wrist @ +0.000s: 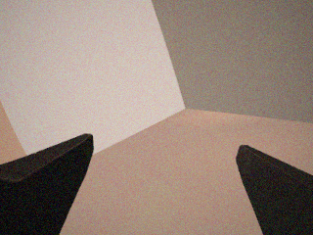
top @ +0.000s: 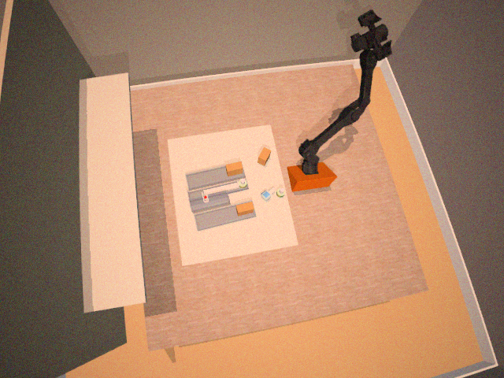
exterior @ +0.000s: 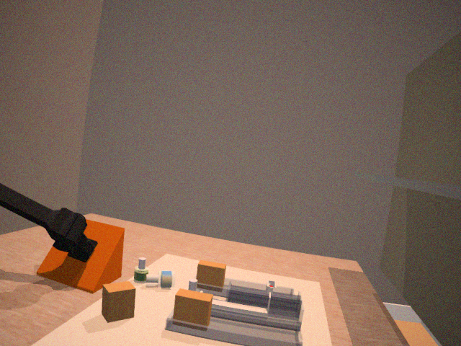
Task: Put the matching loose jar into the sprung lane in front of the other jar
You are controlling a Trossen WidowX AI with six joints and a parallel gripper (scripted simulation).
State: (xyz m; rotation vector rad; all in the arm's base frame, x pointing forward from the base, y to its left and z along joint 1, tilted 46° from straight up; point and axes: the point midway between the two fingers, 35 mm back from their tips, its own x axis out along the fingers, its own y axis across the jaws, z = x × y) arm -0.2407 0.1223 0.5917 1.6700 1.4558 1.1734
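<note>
Right now my gripper tip is 650 mm short of the pusher plate, 560 mm above it and 380 mm to the right of it. The rest, counted from my gripper tip: red mark 720 mm ahead, 540 mm below, 400 mm to the left; grey lane 690 mm ahead, 600 mm below, 380 mm to the left; long pale shelf 1050 mm ahead, 380 mm to the left, 250 mm below.
</note>
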